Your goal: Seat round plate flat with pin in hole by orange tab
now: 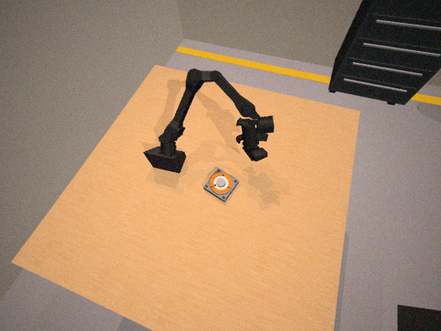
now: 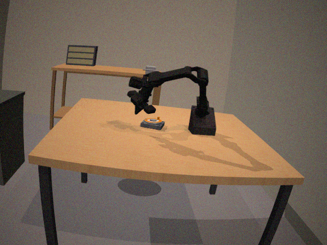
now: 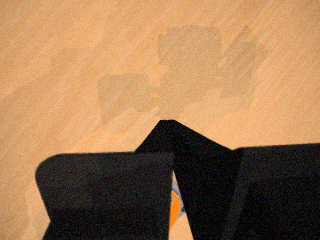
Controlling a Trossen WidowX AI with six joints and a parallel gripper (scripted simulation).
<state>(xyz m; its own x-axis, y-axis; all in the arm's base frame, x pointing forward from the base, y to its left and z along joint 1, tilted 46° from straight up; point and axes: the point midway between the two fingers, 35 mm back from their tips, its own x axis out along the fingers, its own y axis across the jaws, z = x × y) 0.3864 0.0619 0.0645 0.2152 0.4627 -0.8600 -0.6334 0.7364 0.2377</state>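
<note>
The square grey base lies 12 cm behind my gripper tip, 12 cm to the right of it and 7 cm below it.
</note>
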